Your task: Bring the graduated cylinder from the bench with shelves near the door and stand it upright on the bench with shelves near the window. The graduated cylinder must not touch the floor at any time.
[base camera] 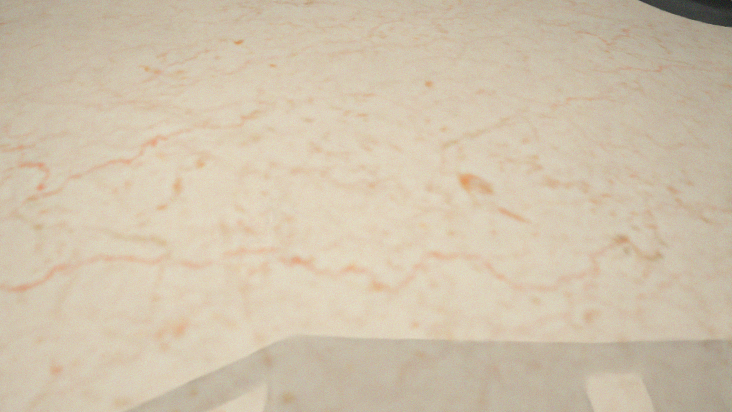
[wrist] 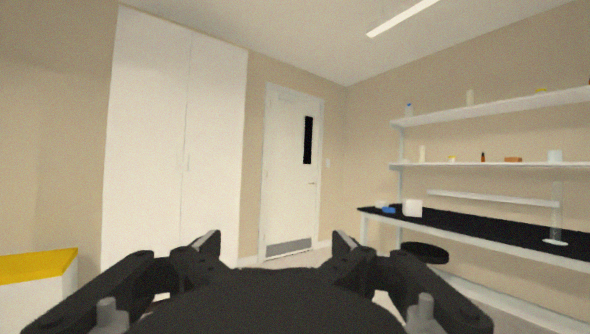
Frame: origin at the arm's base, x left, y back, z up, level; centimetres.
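Seen in the pictures: gripper, between the fingertips: (wrist: 277, 242).
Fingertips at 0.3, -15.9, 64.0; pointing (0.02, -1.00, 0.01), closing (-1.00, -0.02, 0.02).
Offsets run from my fingertips to a thing's top centre, as dx, dy, dz. Level surfaces: height alone.
A tall clear graduated cylinder {-148.2, -78.9, +6.0} (wrist: 556, 215) with a round white base stands upright on the black-topped bench with shelves {dz -27.5} (wrist: 480, 229) at the right of the wrist view, on the same side as the door (wrist: 290, 175). My gripper (wrist: 277, 242) is open, with nothing between its fingers. It is well away from the cylinder, which is to its right and farther off. The bench near the window does not show in these views.
A black stool seat {-118.8, -144.6, -55.4} (wrist: 425, 252) is in front of the bench. On the bench top are a white box {-107.1, -145.7, -14.5} (wrist: 413, 208) and a blue item {-92.5, -156.5, -23.5} (wrist: 388, 210). A tall white cabinet (wrist: 175, 135) stands left of the door. A yellow-topped white unit {+155.8, -104.4, -58.7} (wrist: 37, 265) is at the left. A dark round edge (base camera: 701, 10) shows above the marbled floor.
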